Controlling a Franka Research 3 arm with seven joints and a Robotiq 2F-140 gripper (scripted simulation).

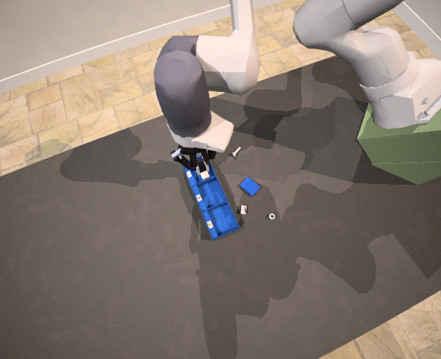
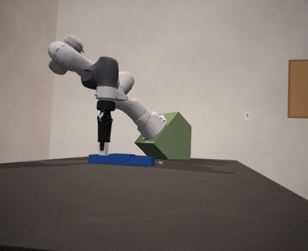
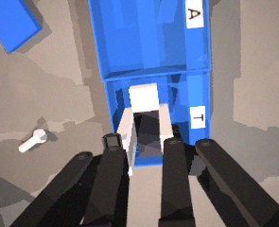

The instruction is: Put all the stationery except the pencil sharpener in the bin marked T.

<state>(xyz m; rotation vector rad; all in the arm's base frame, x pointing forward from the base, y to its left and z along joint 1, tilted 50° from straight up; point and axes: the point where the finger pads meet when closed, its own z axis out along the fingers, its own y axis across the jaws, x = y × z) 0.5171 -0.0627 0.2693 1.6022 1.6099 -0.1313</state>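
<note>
The flat blue block lies 13 cm to the left of my hand, 9 cm behind it and 5 cm below it. From my hand the other things lie so: black-and-white block 3 cm below, 1 cm to the left; then white bolt 12 cm behind, 5 cm below, 1 cm to the left; then blue bin 8 cm to the left, 3 cm below, 3 cm ahead.
</note>
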